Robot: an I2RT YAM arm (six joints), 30 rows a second.
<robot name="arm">
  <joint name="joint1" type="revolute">
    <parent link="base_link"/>
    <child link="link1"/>
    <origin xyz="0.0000 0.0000 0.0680" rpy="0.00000 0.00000 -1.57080"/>
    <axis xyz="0 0 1"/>
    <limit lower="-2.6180" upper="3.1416"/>
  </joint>
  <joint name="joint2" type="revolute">
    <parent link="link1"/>
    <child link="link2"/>
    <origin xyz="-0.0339 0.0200 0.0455" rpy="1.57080 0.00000 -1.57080"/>
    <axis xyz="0 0 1"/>
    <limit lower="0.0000" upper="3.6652"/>
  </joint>
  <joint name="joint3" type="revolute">
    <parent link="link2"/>
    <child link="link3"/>
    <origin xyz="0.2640 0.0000 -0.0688" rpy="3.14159 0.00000 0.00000"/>
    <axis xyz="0 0 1"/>
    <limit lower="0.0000" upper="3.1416"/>
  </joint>
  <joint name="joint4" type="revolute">
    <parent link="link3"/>
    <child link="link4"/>
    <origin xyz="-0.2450 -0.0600 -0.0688" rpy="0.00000 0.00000 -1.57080"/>
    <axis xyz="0 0 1"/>
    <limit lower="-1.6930" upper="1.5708"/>
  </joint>
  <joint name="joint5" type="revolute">
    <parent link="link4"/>
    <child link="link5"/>
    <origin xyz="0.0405 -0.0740 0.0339" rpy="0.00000 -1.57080 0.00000"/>
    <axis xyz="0 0 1"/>
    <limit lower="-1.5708" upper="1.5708"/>
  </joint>
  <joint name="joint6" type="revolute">
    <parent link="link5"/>
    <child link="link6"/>
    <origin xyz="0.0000 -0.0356 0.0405" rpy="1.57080 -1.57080 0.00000"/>
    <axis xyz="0 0 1"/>
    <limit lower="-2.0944" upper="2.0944"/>
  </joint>
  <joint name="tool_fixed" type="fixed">
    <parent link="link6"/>
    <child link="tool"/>
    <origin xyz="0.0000 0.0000 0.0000"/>
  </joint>
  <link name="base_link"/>
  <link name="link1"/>
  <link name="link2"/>
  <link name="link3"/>
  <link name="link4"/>
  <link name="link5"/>
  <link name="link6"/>
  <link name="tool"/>
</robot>
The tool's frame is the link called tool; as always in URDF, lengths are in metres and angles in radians.
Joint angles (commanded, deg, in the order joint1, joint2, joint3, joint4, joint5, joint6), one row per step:
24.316, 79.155, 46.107, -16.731, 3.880, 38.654
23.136, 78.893, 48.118, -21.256, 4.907, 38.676
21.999, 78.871, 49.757, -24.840, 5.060, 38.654
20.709, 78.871, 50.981, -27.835, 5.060, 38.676
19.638, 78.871, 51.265, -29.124, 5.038, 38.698
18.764, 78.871, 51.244, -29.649, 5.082, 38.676
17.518, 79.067, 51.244, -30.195, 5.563, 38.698
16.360, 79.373, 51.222, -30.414, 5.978, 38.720
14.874, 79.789, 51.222, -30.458, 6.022, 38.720
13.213, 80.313, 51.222, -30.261, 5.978, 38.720
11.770, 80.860, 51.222, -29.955, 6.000, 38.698
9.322, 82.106, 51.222, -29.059, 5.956, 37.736
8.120, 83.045, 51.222, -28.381, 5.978, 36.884
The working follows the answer.
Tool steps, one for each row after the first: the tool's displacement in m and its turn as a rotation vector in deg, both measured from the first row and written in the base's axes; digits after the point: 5 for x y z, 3 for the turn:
0.00119, -0.00643, 0.00660, -1.623, 1.745, -1.845
0.00236, -0.01201, 0.01140, -2.496, 3.474, -3.045
0.00326, -0.01833, 0.01466, -3.132, 5.138, -4.336
0.00376, -0.02360, 0.01481, -3.438, 6.107, -5.401
0.00424, -0.02788, 0.01415, -3.641, 6.625, -6.277
0.00561, -0.03399, 0.01275, -4.190, 7.221, -7.814
0.00734, -0.03949, 0.01109, -4.617, 7.662, -9.223
0.00981, -0.04618, 0.00921, -4.712, 8.144, -10.723
0.01283, -0.05358, 0.00708, -4.670, 8.536, -12.348
0.01565, -0.06007, 0.00494, -4.672, 8.819, -13.777
0.02114, -0.07110, 0.00019, -5.110, 9.187, -15.400
0.02454, -0.07655, -0.00344, -5.597, 9.421, -15.906

Tool pose at each row, in the base's axes (x y z in m, rotation vector in deg; rounded; the steps above come from the unrounded poses):
0.25536, 0.11274, 0.20585, 19.477, 140.723, 23.062
0.25656, 0.10631, 0.21245, 21.529, 142.104, 20.110
0.25772, 0.10073, 0.21725, 23.121, 143.522, 18.336
0.25862, 0.09441, 0.22051, 24.919, 144.797, 16.800
0.25912, 0.08914, 0.22065, 26.384, 145.420, 15.842
0.25961, 0.08486, 0.22000, 27.528, 145.649, 15.141
0.26097, 0.07875, 0.21860, 29.356, 145.746, 13.700
0.26270, 0.07325, 0.21694, 31.030, 145.704, 12.485
0.26517, 0.06656, 0.21506, 32.973, 145.620, 11.639
0.26819, 0.05916, 0.21292, 35.098, 145.368, 10.920
0.27101, 0.05267, 0.21078, 36.925, 145.071, 10.245
0.27651, 0.04164, 0.20604, 38.816, 144.785, 8.915
0.27990, 0.03619, 0.20241, 39.290, 144.827, 8.039

